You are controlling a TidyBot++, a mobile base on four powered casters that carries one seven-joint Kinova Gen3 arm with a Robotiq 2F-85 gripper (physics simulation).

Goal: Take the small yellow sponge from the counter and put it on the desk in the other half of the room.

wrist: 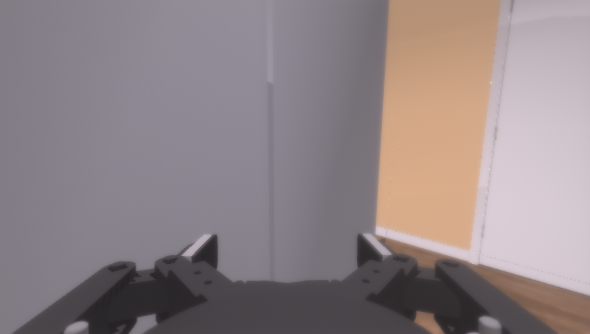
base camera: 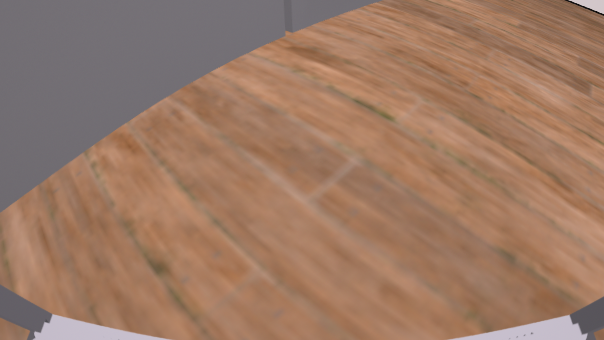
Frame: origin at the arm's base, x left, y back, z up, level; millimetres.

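Seen in the pictures: gripper, fingertip midpoint: (wrist: 287,249).
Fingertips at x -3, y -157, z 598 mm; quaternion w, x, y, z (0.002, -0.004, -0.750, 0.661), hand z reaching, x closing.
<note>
A point is followed by its place in that frame.
My gripper (wrist: 287,249) {x -3, y -157, z 598 mm} is open, with its two fingers wide apart at the bottom of the wrist view and no object between them. A large grey upright surface stands in front of it. The yellow sponge, the counter and the desk do not show in either view.
The grey surface (wrist: 150,125) {x 305, y -605, z 671 mm} (base camera: 125,60) {x 326, y -582, z -276 mm} fills the left of both views, with a vertical seam. In the wrist view, an orange wall (wrist: 435,125) {x -1224, y -2090, z 677 mm} and a white door (wrist: 545,150) {x -1701, y -1621, z 519 mm} are at the right. Wooden floor (base camera: 325,200) {x -19, y -371, z -396 mm} (wrist: 530,295) {x -1567, y -1438, z -397 mm} runs along the grey surface.
</note>
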